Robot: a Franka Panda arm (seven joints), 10 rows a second.
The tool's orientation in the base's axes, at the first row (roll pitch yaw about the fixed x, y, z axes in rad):
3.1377 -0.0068 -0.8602
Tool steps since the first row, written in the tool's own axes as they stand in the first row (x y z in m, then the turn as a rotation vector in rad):
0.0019 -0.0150 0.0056 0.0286 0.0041 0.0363
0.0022 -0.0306 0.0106 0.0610 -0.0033 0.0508
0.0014 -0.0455 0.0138 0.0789 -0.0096 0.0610
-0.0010 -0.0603 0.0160 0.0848 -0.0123 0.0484
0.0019 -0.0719 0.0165 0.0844 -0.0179 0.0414
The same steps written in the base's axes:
0.0126 0.0083 -0.0056 0.0156 -0.0246 -0.0361
0.0246 0.0182 -0.0107 0.0424 -0.0445 -0.0504
0.0354 0.0285 -0.0140 0.0588 -0.0540 -0.0605
0.0451 0.0400 -0.0162 0.0647 -0.0566 -0.0479
0.0558 0.0453 -0.0168 0.0687 -0.0526 -0.0409

